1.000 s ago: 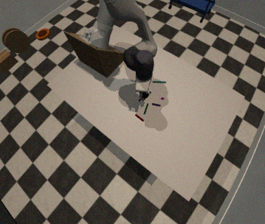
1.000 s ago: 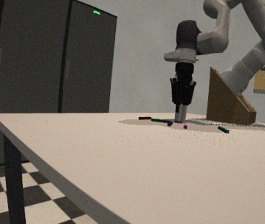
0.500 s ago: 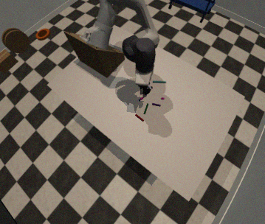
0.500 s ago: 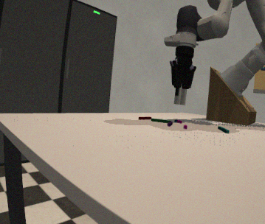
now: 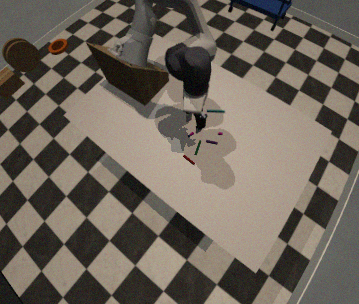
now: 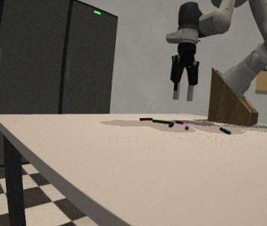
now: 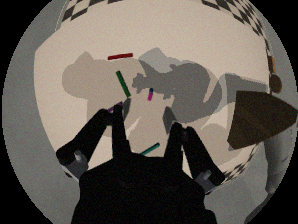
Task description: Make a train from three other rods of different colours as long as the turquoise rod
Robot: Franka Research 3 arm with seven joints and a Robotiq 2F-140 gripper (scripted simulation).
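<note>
Right now my hand is 80 mm short of the red rod, 120 mm to the left of it and 120 mm above it. The rest, counted from my hand: purple rod: 100 mm ahead, 30 mm to the left, 120 mm below; then blue rod: 10 mm behind, 20 mm to the right, 120 mm below; then green rod: 70 mm ahead, 40 mm to the right, 120 mm below.
</note>
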